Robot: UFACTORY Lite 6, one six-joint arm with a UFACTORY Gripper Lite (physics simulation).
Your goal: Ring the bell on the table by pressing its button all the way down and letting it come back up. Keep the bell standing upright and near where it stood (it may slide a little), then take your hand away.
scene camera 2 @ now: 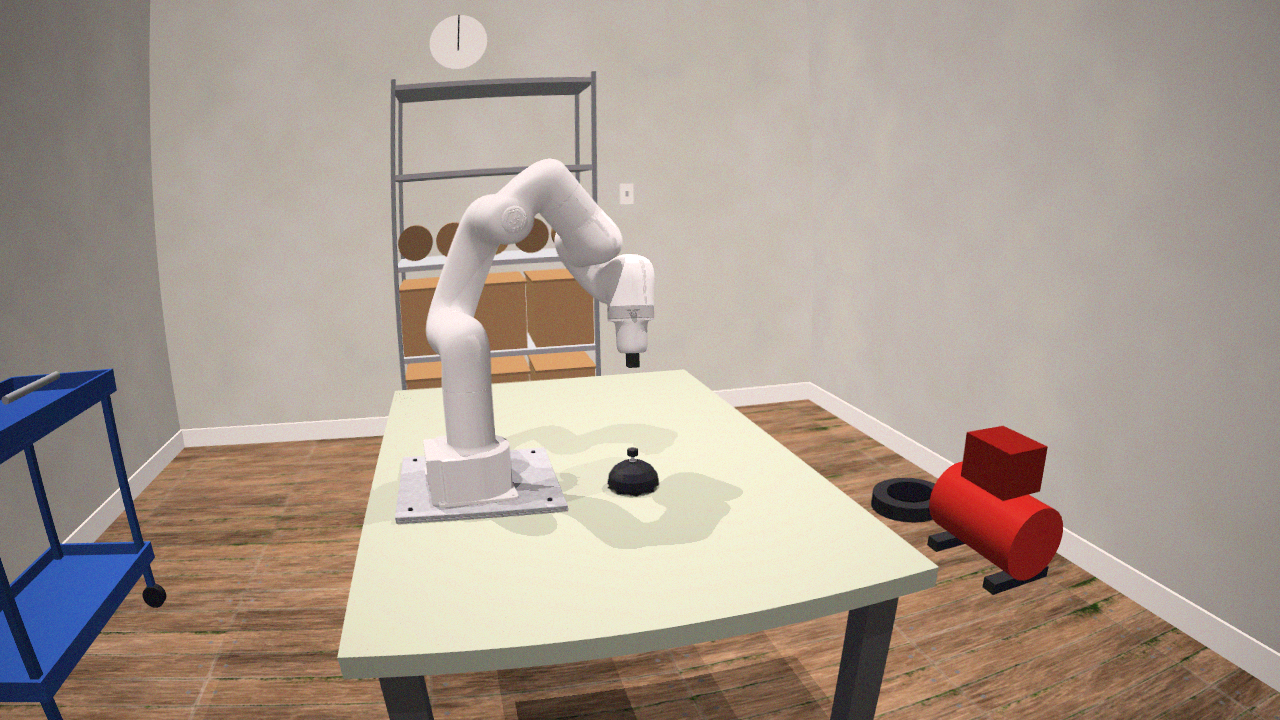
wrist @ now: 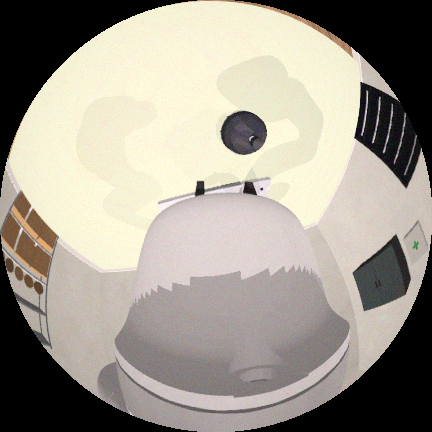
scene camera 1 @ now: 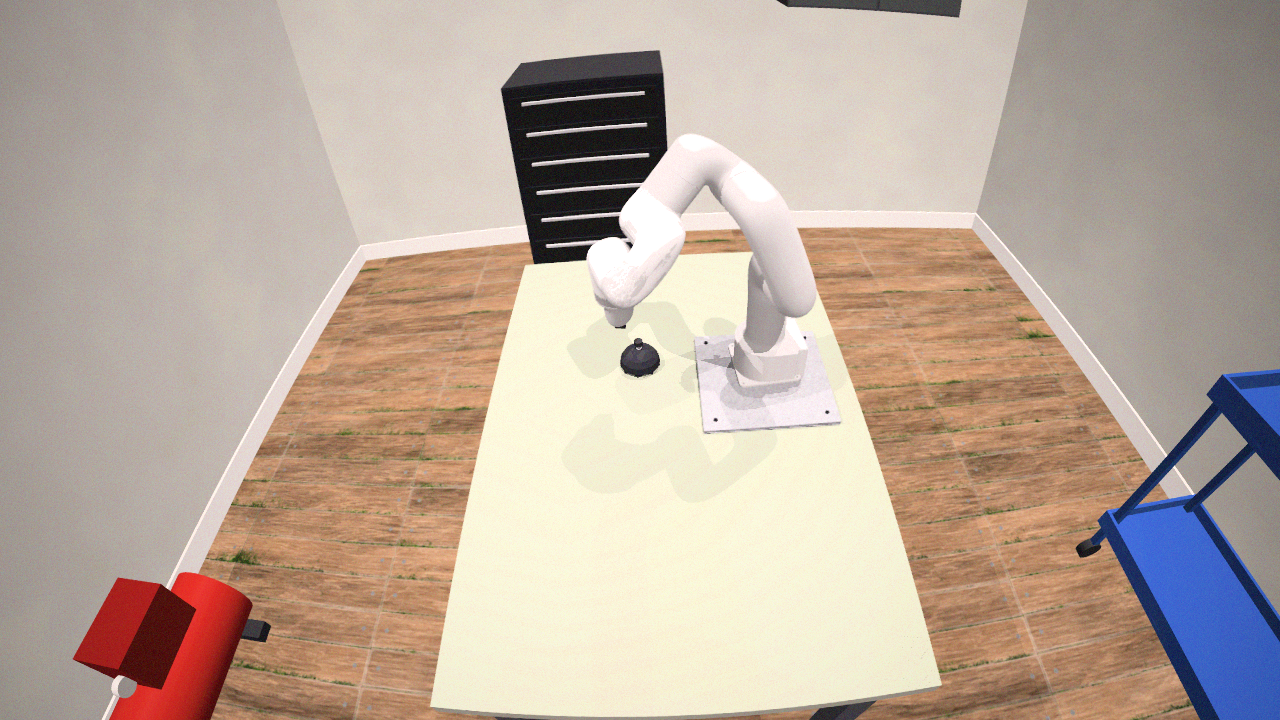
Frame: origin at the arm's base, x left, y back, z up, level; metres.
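Where they show: end effector, tool point: [scene camera 2: 632, 361] [wrist: 224, 204] [scene camera 1: 621, 318]; arm's base, origin of the base link: [scene camera 2: 475, 488] [scene camera 1: 762, 362].
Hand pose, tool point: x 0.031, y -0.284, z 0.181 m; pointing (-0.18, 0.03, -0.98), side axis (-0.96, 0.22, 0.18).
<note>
Each offset is from my tool point to the top centre of the thing. Level surfaces: height alone.
The dark bell {dx -0.079, dy +0.029, dz -0.125 m} [scene camera 1: 640, 361] [scene camera 2: 632, 479] [wrist: 237, 131] stands upright on the pale table {dz -0.191 m} [scene camera 1: 680, 573] [scene camera 2: 554, 591] [wrist: 55, 120], in front of the robot's base plate. Its small button {dx -0.079, dy +0.029, dz -0.125 m} [scene camera 1: 638, 341] [scene camera 2: 631, 452] [wrist: 257, 143] is up on its stem, and nothing touches it. My gripper [scene camera 1: 620, 325] [scene camera 2: 631, 360] [wrist: 224, 188] points down and is high above the table, apart from the bell. In scene camera 2 it is straight above the button; in scene camera 1 it is up and slightly left. Its black fingers are drawn in, with a small gap and nothing between them.
The base plate [scene camera 1: 742, 416] [scene camera 2: 407, 488] lies beside the bell. A black drawer cabinet [scene camera 1: 586, 69], a blue cart [scene camera 1: 1163, 456] [scene camera 2: 111, 407] and a red machine [scene camera 1: 201, 608] [scene camera 2: 980, 519] stand off the table. A shelf rack [scene camera 2: 492, 89] stands by the wall.
</note>
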